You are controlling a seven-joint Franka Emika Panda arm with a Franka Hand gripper.
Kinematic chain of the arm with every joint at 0, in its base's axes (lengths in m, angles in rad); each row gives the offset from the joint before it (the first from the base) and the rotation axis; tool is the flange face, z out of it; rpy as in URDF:
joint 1: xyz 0 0 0.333 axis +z
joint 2: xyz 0 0 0 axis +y
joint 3: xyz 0 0 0.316 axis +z
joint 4: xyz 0.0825 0 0 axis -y
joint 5: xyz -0.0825 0 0.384 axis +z
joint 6: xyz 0 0 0 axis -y
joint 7: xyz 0.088 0 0 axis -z
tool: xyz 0 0 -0.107 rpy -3.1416 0 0
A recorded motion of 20 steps. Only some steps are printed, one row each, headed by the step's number.
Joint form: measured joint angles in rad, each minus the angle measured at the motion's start. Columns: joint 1, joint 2, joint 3, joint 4, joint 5, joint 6, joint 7.
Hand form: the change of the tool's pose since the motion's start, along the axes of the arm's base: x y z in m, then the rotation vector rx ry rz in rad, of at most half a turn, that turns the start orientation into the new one. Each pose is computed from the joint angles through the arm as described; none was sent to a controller.
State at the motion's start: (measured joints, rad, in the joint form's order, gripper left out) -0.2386 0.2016 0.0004 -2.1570 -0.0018 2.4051 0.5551
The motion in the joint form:
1: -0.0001 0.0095 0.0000 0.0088 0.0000 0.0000 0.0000
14: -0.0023 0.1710 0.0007 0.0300 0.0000 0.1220 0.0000
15: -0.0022 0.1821 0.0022 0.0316 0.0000 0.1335 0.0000
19: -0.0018 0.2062 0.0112 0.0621 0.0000 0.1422 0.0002
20: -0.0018 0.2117 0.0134 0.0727 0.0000 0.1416 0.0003
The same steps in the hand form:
1: 0.0025 -0.0007 -0.0017 0.0002 0.0007 -0.0001
14: 0.0119 -0.0038 -0.0747 0.0050 0.0183 -0.0015
15: 0.0128 -0.0031 -0.0795 0.0051 0.0163 0.0000
19: 0.0233 0.0000 -0.0810 0.0050 0.0007 0.0084
20: 0.0266 0.0005 -0.0801 0.0049 -0.0039 0.0103

